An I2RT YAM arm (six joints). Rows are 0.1 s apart.
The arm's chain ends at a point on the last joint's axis. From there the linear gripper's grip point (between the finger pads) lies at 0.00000 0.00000 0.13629 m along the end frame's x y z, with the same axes.
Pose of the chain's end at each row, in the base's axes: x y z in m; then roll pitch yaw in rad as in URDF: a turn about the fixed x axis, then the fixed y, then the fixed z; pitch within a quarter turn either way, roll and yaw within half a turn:
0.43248, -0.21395, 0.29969, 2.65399, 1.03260, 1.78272
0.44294, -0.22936, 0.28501, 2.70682, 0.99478, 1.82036
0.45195, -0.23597, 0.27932, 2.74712, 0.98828, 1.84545
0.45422, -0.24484, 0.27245, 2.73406, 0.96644, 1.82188
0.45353, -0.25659, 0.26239, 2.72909, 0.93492, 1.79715
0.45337, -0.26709, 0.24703, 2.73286, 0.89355, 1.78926
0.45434, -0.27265, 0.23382, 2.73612, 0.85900, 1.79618
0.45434, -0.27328, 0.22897, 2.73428, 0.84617, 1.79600
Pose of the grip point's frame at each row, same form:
0.51665, -0.30159, 0.23797, 2.65399, 1.03260, 1.78272
0.52417, -0.31563, 0.21768, 2.70682, 0.99478, 1.82036
0.53086, -0.32290, 0.21010, 2.74712, 0.98828, 1.84545
0.53213, -0.33115, 0.20135, 2.73406, 0.96644, 1.82188
0.52932, -0.34222, 0.18824, 2.72909, 0.93492, 1.79715
0.52737, -0.35050, 0.16866, 2.73286, 0.89355, 1.78926
0.52793, -0.35307, 0.15201, 2.73612, 0.85900, 1.79618
0.52789, -0.35256, 0.14602, 2.73428, 0.84617, 1.79600

